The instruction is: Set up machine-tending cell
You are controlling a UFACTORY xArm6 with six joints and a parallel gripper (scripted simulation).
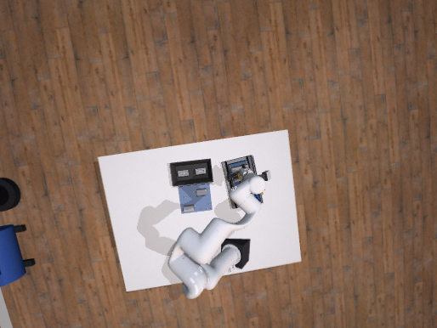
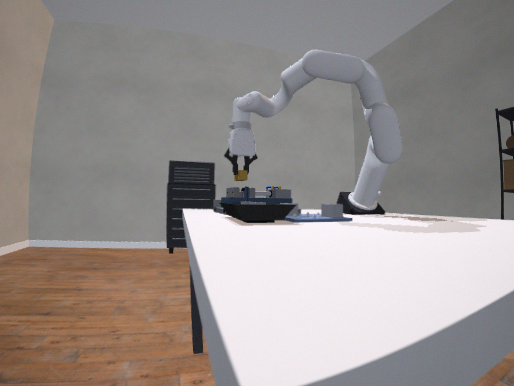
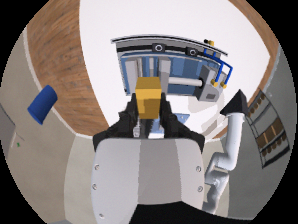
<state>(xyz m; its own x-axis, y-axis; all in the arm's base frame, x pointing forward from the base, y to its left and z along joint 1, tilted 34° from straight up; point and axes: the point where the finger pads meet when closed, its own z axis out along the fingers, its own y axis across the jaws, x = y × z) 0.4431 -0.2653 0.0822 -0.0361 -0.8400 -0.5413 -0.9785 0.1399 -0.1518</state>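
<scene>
Now: the vise 130 mm below my hand and 70 mm behind it. From my hand the other things lie so: brass blank (20 mm below).
</scene>
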